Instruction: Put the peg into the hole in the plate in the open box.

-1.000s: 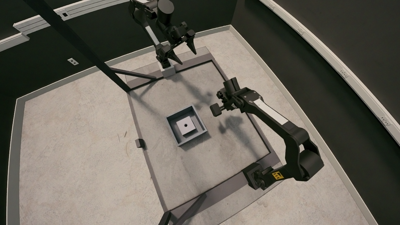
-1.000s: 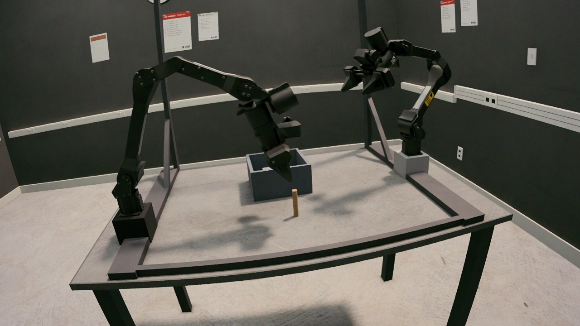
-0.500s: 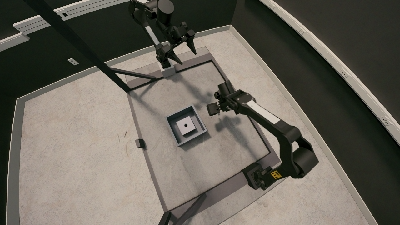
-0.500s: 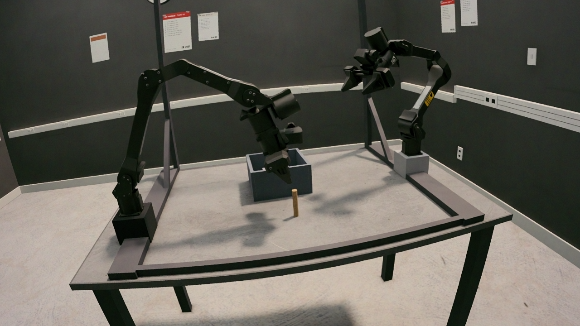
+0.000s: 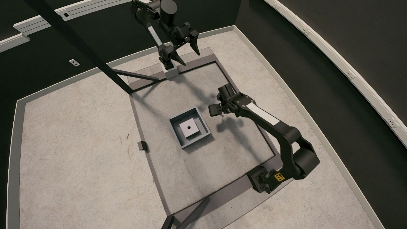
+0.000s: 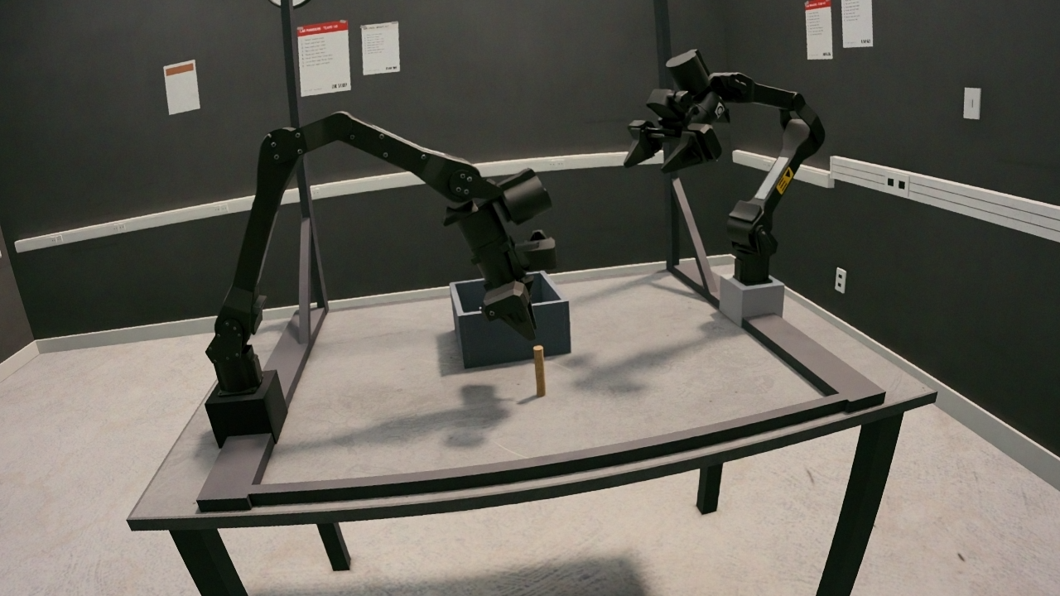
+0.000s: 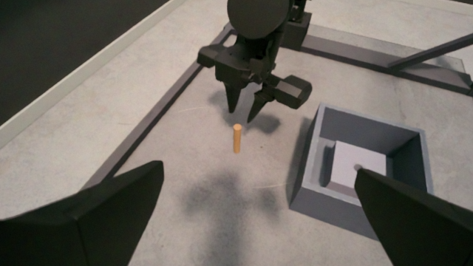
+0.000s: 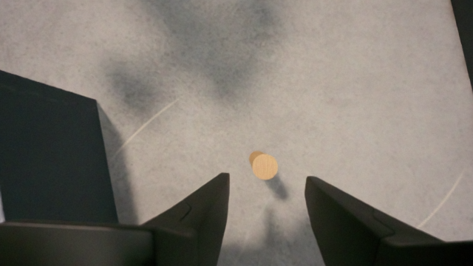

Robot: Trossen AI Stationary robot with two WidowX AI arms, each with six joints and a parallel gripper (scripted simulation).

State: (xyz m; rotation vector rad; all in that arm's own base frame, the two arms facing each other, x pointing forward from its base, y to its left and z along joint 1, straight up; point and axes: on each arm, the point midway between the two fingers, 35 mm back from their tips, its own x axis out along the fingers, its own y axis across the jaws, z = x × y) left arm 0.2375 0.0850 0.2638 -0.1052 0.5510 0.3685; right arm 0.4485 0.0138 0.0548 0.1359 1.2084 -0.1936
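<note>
Now: right hand 1 cm short of the wooden peg, 2 cm to the right of it and 9 cm above it. Also, from my right hand: pale plate: 22 cm behind, 4 cm to the left, 9 cm below; blue-grey box: 22 cm behind, 4 cm to the left, 11 cm below.
</note>
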